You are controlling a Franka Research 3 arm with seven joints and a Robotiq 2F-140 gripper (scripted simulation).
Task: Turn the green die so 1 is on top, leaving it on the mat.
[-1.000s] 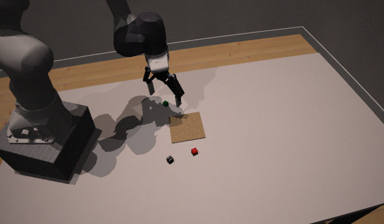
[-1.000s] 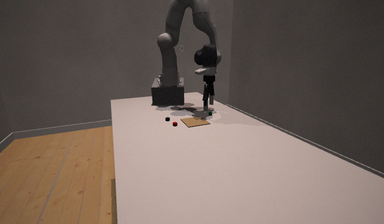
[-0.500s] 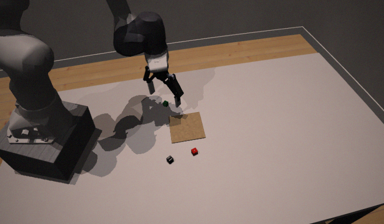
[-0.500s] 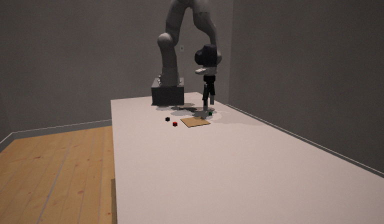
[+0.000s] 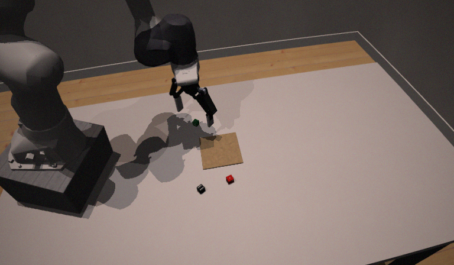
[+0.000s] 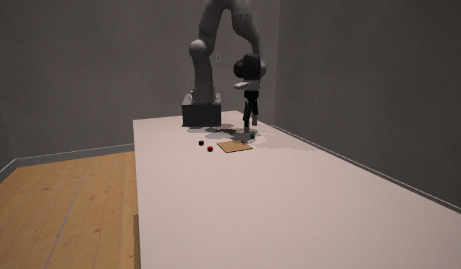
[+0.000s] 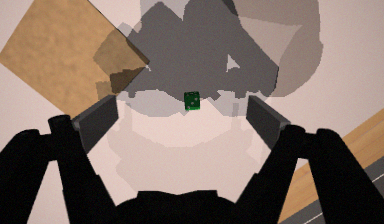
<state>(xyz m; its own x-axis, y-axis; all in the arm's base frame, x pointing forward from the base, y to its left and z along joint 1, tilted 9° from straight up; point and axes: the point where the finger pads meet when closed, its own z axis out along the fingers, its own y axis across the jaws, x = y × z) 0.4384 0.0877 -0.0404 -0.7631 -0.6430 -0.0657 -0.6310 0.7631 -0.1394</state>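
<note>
Right now my hand is 6 cm above the green die and 1 cm to the right of it. From my hand the other things lie so: tan mat: 14 cm to the right, 6 cm below, 6 cm ahead; then black die: 28 cm to the right, 6 cm below, 4 cm behind; then red die: 27 cm to the right, 6 cm below, 6 cm ahead.
</note>
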